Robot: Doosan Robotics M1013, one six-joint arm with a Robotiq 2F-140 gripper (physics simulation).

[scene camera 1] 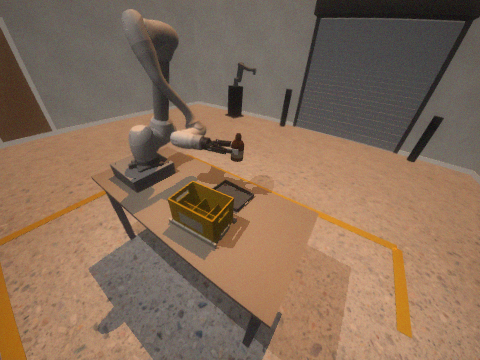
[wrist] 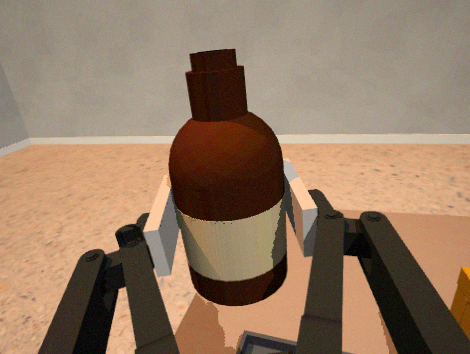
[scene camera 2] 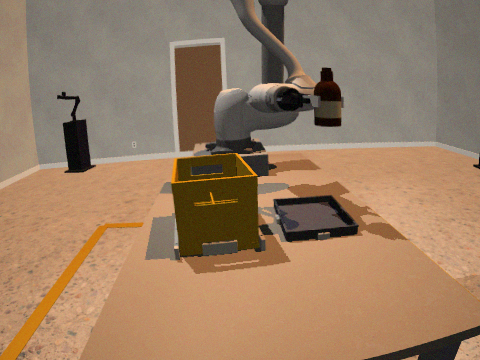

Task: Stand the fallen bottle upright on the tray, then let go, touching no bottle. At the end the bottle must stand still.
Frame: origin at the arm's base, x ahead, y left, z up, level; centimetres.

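Seen in the pictures: gripper, fingertip midpoint: (scene camera 1: 240, 149) (wrist: 229, 185) (scene camera 2: 331, 101); arm's base, link origin: (scene camera 1: 147, 162) (scene camera 2: 234, 149).
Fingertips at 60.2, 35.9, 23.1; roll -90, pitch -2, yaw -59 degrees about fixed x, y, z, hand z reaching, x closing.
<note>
Offsets run from my fingertips to a thing's middle, as dx, dy, dz. Level surfaces: height alone.
A brown bottle {-1.3, -0.8, +1.5} (scene camera 1: 237, 149) (scene camera 2: 328, 102) (wrist: 227, 165) with a pale label is held in the air, neck up and close to upright in both scene views. My gripper (scene camera 1: 233, 148) (scene camera 2: 328, 102) (wrist: 229, 185) is shut on the bottle around its label, one pad on each side, and reaches out nearly level. The black tray {-1.1, -5.0, -31.6} (scene camera 1: 246, 205) (scene camera 2: 320, 234) (wrist: 244, 341) lies flat on the table, well below the bottle. In the wrist view a corner of the tray shows at the bottom edge. No bottle shows on the tray.
A yellow crate {+6.1, -31.6, -24.1} (scene camera 1: 194, 216) (scene camera 2: 215, 220) (wrist: 462, 300) with dividers stands right beside the tray, on a pale base. The table {dz -32.8} (scene camera 1: 270, 240) (scene camera 2: 280, 300) carries both. The arm's base (scene camera 1: 142, 172) stands at the table's far end.
</note>
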